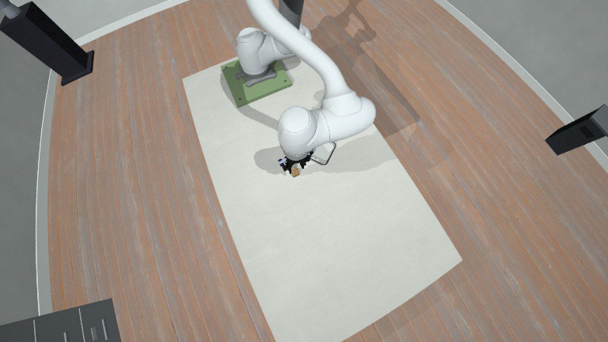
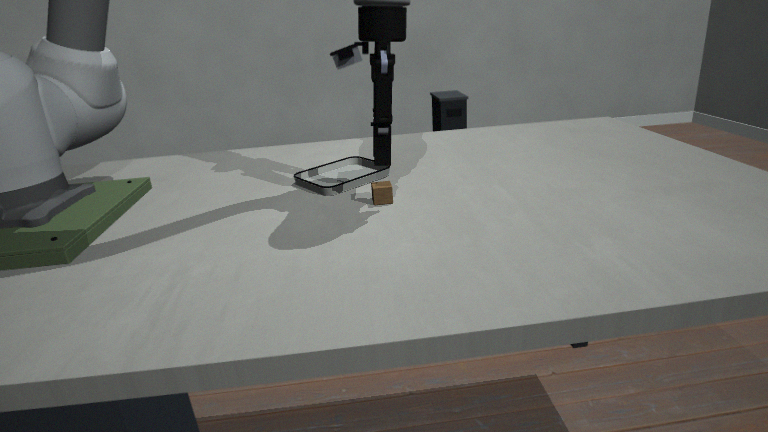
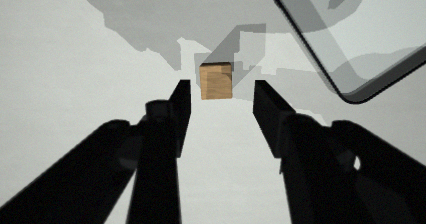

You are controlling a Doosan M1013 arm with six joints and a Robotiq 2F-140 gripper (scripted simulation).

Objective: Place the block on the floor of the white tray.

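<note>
Now: the wooden block 90 mm below my hand, 10 mm to the right of it and 10 mm behind it. From my hand the other things lie so: white tray 140 mm to the left, 90 mm below, 80 mm behind.
</note>
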